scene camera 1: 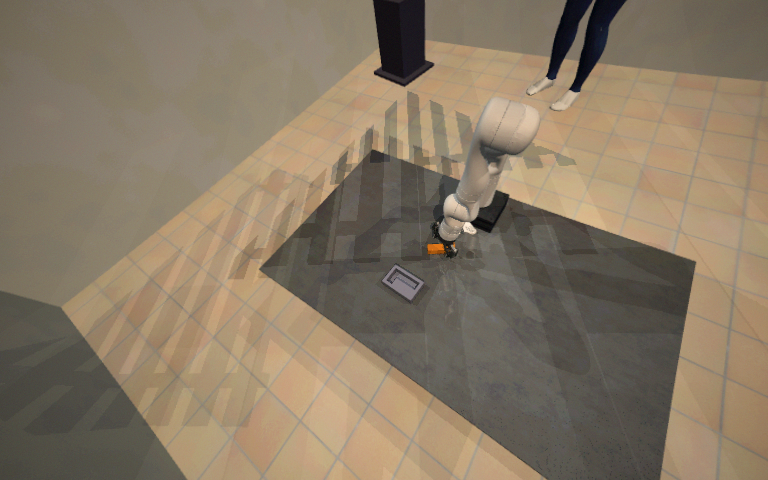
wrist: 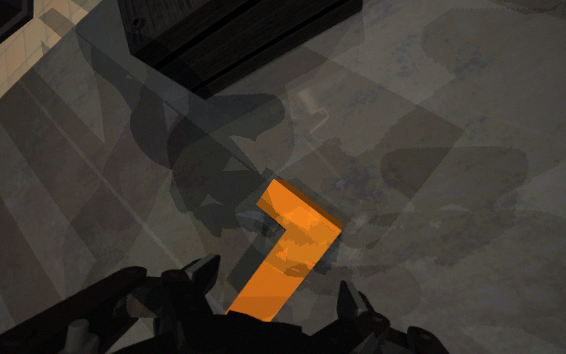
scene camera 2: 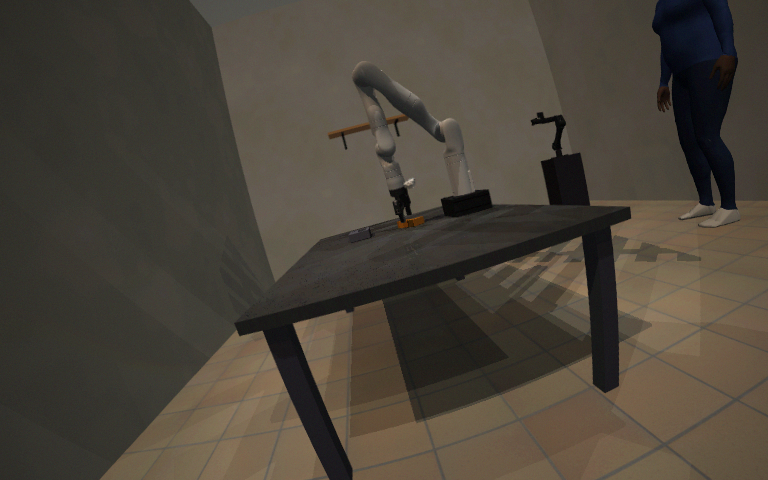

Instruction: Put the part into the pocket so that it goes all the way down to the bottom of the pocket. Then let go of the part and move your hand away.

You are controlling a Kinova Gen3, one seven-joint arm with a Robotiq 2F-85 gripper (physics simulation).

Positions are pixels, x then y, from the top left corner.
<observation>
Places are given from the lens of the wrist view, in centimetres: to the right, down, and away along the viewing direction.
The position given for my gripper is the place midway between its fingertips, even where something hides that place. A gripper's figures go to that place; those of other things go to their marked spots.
my gripper (wrist: 277, 281): 0, 7, 14
orange L-shaped block (wrist: 310, 230): 2, 4, 14
</observation>
